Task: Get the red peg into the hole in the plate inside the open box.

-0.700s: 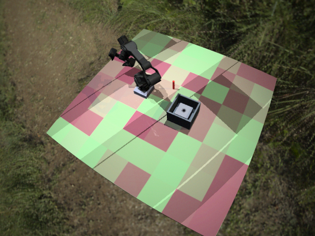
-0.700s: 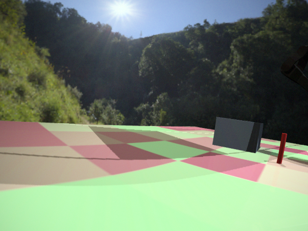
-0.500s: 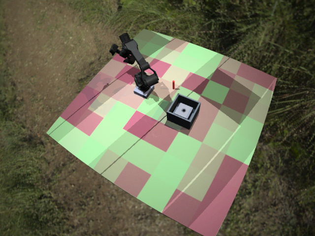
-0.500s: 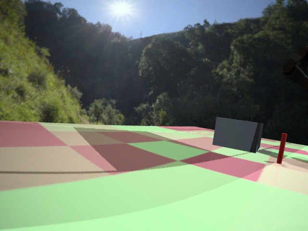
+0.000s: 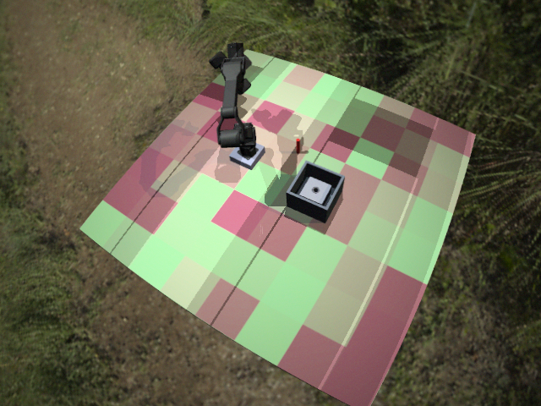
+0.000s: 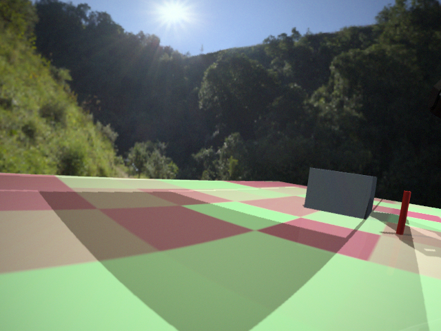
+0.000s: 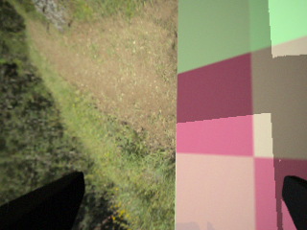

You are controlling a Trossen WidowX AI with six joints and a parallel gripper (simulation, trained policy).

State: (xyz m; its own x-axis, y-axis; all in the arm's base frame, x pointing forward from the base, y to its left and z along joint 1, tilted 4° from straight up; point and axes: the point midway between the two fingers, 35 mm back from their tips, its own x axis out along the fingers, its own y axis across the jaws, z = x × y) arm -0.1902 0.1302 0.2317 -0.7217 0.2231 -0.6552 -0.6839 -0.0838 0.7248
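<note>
Right now the red peg is 350 mm ahead of my gripper tip, 20 mm to the left of it and 220 mm below it. Also, from my gripper tip: plate 550 mm ahead, 110 mm to the right, 210 mm below; then grey box 550 mm ahead, 110 mm to the right, 230 mm below.
</note>
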